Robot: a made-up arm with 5 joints.
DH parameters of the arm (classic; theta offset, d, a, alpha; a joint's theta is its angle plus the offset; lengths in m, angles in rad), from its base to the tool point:
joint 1: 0 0.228 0 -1.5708
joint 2: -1.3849 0 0.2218 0
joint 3: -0.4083 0 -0.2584 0
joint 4: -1.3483 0 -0.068 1.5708
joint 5: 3.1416 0.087 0 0
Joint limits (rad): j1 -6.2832..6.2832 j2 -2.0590..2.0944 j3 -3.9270..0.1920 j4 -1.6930..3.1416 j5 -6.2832..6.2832
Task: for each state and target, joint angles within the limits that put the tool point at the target. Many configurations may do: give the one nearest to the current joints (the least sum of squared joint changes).
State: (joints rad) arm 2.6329 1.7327 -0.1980 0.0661 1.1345
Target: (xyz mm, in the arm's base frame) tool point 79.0 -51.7 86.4
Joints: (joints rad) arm 2.5621 1.2003 0.1920 0.0120 1.1345
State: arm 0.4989 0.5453 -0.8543 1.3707 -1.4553
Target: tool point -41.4 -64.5 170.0
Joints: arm 1.0002 0.8182 0.0572 1.6166 -1.4553
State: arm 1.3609 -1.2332 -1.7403 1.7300 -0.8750
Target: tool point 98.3 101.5 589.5
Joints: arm 0.8014 -0.7504 -1.5276 1.6737 -0.8750
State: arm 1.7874 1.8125 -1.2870 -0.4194 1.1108
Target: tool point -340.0 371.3 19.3
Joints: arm 2.3122 1.4166 -1.9208 -0.3258 1.1108
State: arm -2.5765 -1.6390 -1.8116 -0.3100 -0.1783
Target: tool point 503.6 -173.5 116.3
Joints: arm -3.4734 -2.0590 -2.2646 -0.6548 -0.1783
